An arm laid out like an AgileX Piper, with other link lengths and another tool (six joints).
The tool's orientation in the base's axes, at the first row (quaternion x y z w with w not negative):
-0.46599, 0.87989, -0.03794, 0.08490
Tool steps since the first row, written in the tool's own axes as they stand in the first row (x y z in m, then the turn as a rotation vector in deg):
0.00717, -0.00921, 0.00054, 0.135, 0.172, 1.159
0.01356, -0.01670, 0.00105, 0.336, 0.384, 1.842
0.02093, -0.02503, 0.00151, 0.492, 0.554, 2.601
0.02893, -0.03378, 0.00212, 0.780, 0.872, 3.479
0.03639, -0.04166, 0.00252, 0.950, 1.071, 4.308
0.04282, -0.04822, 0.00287, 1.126, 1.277, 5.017
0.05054, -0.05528, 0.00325, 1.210, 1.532, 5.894
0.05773, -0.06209, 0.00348, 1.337, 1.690, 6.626
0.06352, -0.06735, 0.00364, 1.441, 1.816, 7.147
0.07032, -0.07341, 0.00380, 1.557, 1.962, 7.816
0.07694, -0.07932, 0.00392, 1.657, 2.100, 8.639
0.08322, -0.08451, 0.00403, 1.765, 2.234, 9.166
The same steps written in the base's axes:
0.00364, -0.01110, 0.00000, 0.000, 0.000, -1.179
0.00631, -0.02059, -0.00014, -0.157, -0.039, -1.904
0.00910, -0.03137, -0.00022, -0.241, -0.063, -2.693
0.01193, -0.04290, -0.00045, -0.497, -0.111, -3.635
0.01430, -0.05349, -0.00055, -0.599, -0.129, -4.498
0.01616, -0.06249, -0.00067, -0.733, -0.150, -5.245
0.01771, -0.07284, -0.00089, -0.824, -0.065, -6.154
0.01933, -0.08262, -0.00095, -0.888, -0.072, -6.910
0.02045, -0.09036, -0.00100, -0.951, -0.081, -7.453
0.02166, -0.09939, -0.00104, -1.011, -0.086, -8.145
0.02284, -0.10818, -0.00105, -1.026, -0.081, -8.985
0.02362, -0.11629, -0.00112, -1.097, -0.088, -9.535

